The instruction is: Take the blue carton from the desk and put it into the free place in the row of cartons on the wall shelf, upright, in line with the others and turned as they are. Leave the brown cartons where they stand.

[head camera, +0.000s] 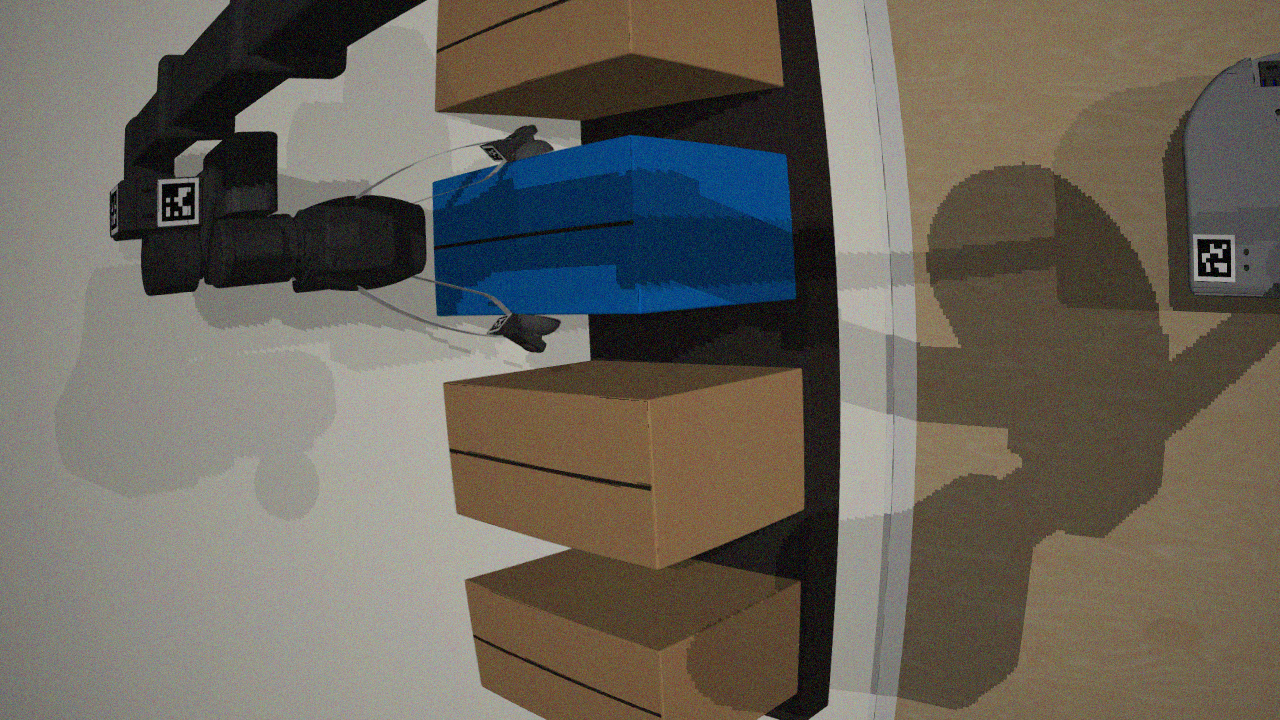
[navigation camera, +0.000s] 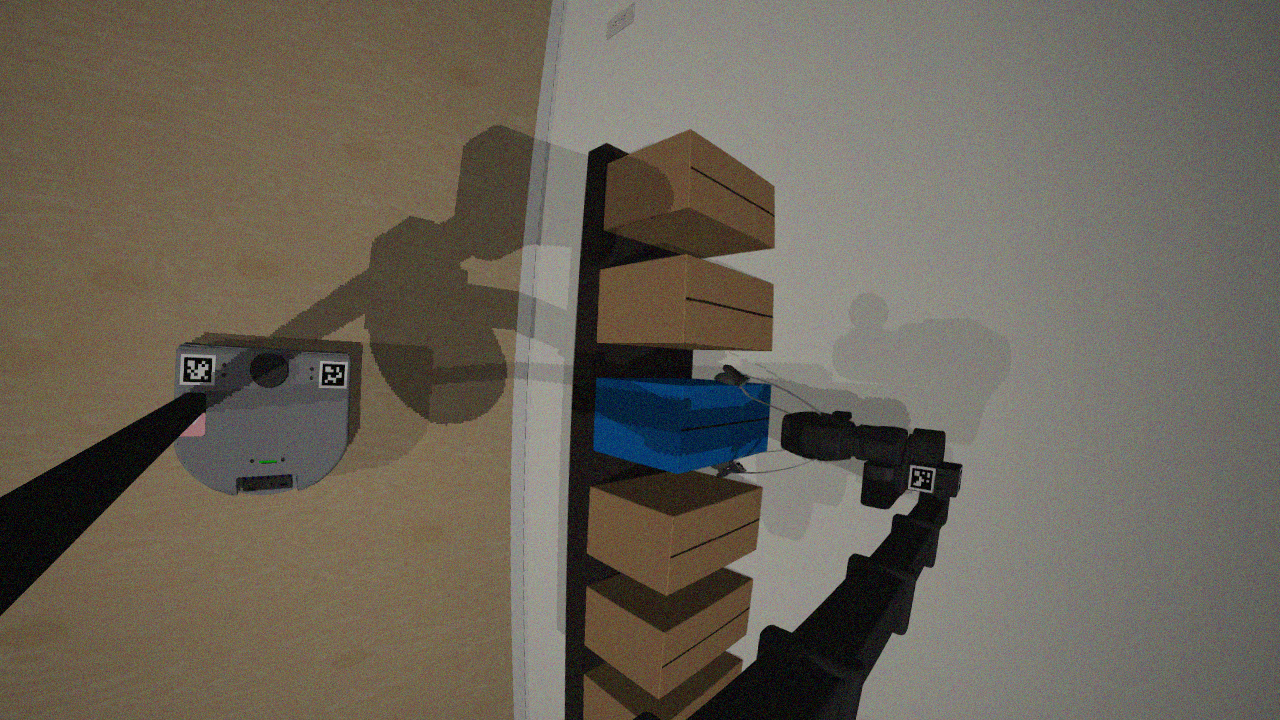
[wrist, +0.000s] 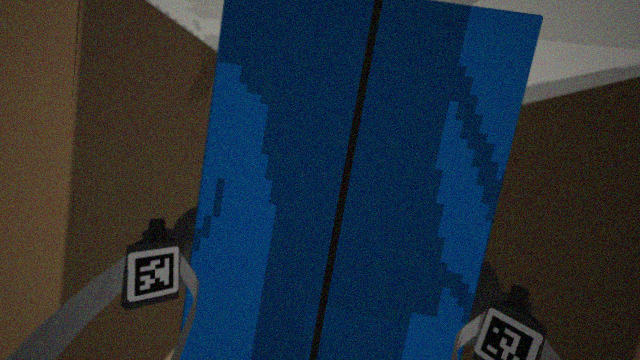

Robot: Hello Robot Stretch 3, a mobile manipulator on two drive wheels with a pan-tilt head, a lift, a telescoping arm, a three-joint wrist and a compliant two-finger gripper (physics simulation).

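Observation:
The blue carton is upright in the row on the black wall shelf, between two brown cartons. Its front is about level with theirs and its black stripe runs as theirs do. Its bottom appears at or very near the shelf; contact cannot be told. My gripper is shut on the blue carton, with a fingertip against each side near its upper part. Gaps show between the blue carton and both neighbours. The desk does not show.
Brown cartons stand on one side of the blue one, and more brown cartons on the other. The wall is behind them. My arm reaches in above the row. My base stands on the floor.

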